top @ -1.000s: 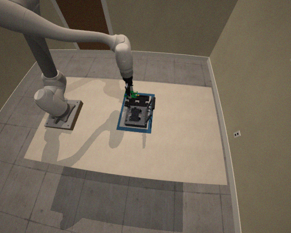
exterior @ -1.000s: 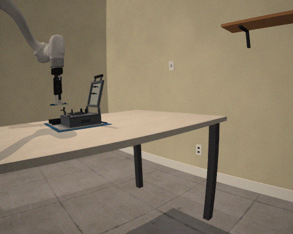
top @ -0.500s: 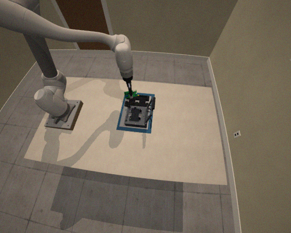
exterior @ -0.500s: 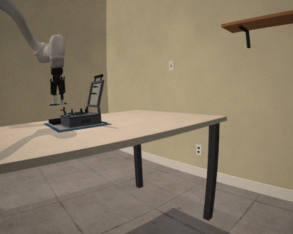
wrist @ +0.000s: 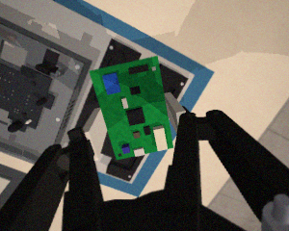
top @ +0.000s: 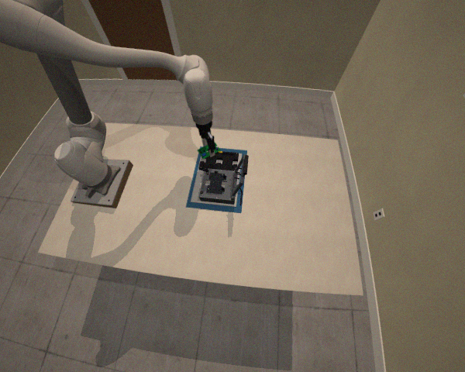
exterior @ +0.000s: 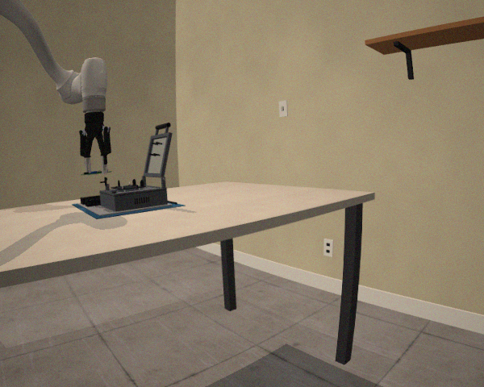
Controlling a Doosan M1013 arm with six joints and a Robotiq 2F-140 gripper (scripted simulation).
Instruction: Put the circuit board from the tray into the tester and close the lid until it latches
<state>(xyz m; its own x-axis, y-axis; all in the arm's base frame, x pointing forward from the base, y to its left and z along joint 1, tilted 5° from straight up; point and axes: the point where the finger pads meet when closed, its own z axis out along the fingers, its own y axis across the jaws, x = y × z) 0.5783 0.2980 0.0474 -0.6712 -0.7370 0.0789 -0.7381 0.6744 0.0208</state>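
The tester lies 120 mm to the right of my hand, 110 mm ahead of it and 30 mm below it. Round my hand: latch hook: 110 mm to the right, 50 mm below, 20 mm ahead; then pin plate: 150 mm to the right, 90 mm ahead, 70 mm below; then tester lid: 210 mm ahead, 140 mm to the right, 40 mm above.
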